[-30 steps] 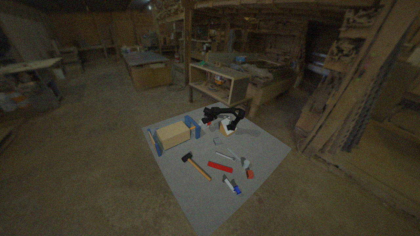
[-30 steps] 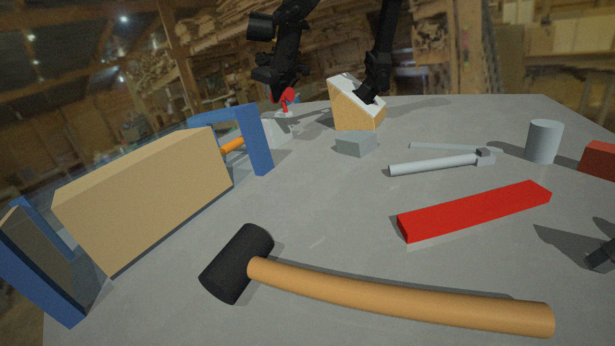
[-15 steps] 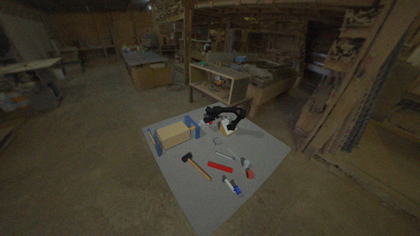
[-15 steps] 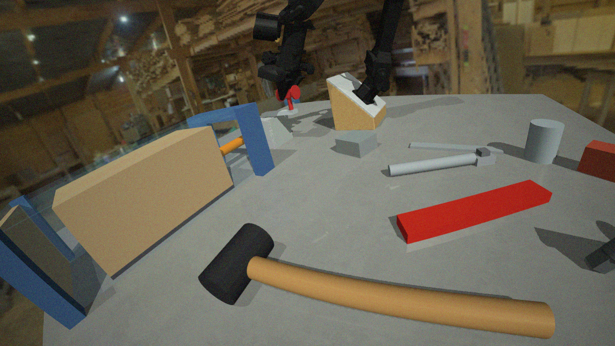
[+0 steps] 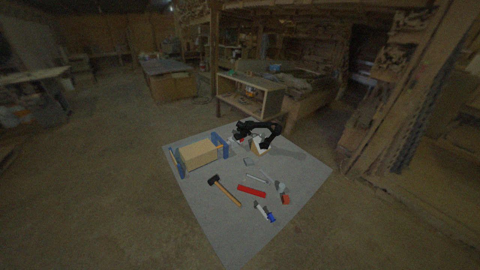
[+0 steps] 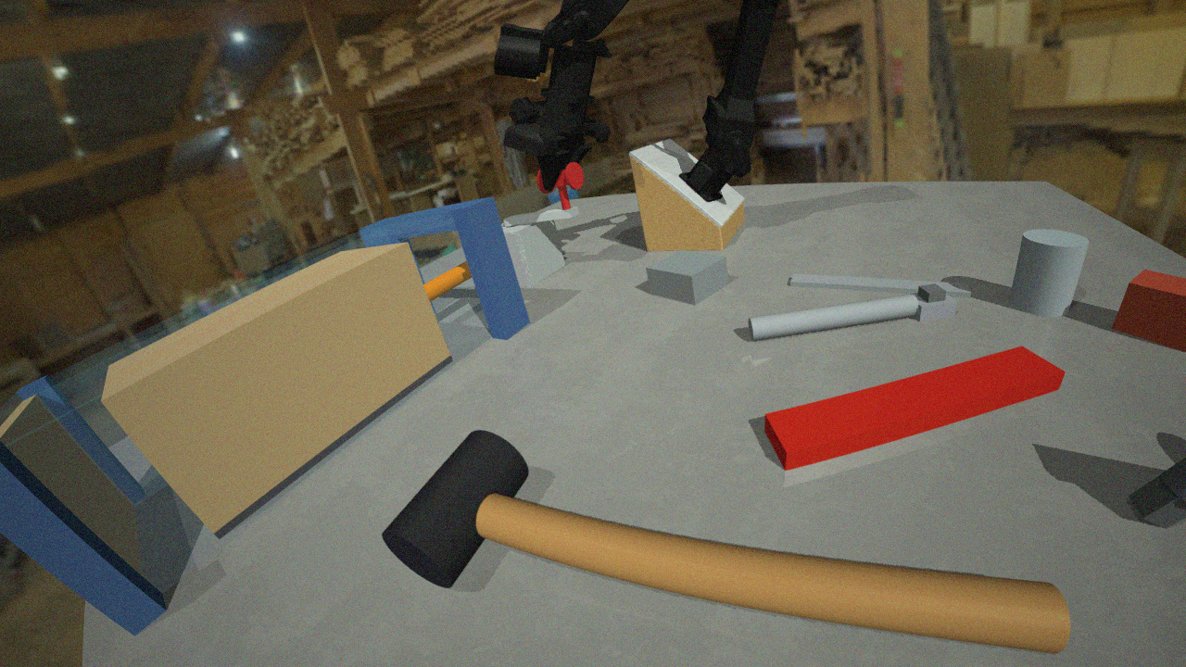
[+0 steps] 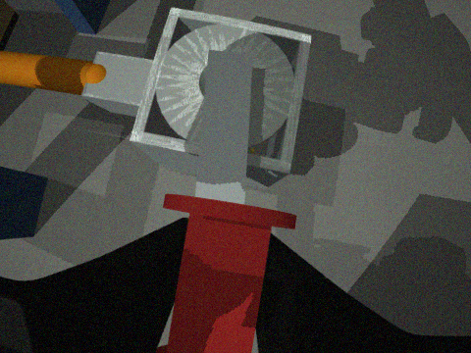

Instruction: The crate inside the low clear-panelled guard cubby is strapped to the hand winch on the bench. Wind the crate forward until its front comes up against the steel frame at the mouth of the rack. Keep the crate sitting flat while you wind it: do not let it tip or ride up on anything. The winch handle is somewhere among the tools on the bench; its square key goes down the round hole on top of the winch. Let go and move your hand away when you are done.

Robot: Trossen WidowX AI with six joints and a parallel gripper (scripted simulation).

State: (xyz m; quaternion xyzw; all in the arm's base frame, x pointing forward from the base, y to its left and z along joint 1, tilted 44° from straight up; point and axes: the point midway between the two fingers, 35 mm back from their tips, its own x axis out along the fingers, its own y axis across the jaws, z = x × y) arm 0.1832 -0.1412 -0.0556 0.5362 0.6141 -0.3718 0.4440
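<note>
Right now my gripper tip is 30 mm above the winch handle with red knob, 20 mm to the left of it and 10 mm short of it. Also, from my gripper tip: grey block: 220 mm to the left, 120 mm below, 30 mm ahead; winch: 100 mm below, 90 mm to the right, 10 mm ahead; flat grey strip: 440 mm to the left, 130 mm below, 20 mm behind.
</note>
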